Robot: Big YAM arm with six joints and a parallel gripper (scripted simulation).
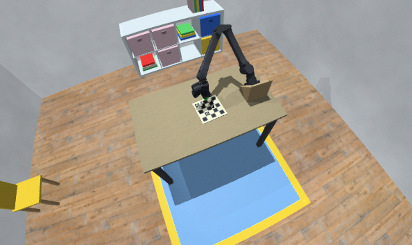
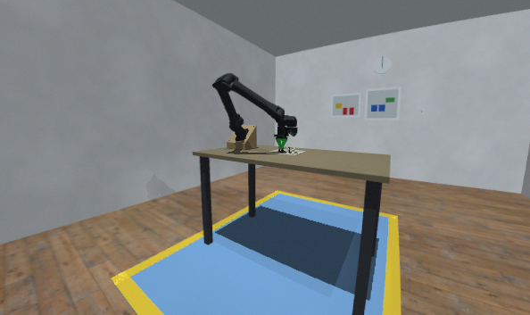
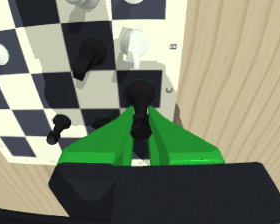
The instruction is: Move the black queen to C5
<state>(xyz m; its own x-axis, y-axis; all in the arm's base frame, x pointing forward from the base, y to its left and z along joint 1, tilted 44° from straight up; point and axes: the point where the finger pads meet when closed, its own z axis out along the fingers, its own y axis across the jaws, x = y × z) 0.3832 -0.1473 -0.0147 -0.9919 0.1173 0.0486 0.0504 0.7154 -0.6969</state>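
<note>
My hand is 50 mm short of the white piece and 20 mm above it. Round my hand: chessboard: 10 mm ahead, 80 mm to the left, 40 mm below; black pawn: 20 mm behind, 80 mm to the left, 20 mm below.
</note>
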